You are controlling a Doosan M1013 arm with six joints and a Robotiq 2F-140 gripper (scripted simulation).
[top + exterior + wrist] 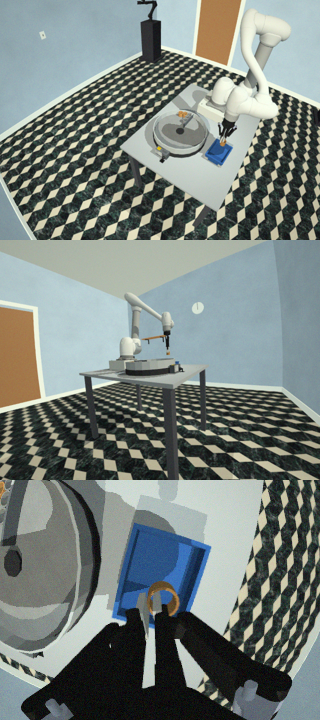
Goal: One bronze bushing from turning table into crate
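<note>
Now: the blue crate 160 mm below my hand and 10 mm to the left of it. Round my hand: turning table (330 mm to the right, 140 mm below, 10 mm behind).
</note>
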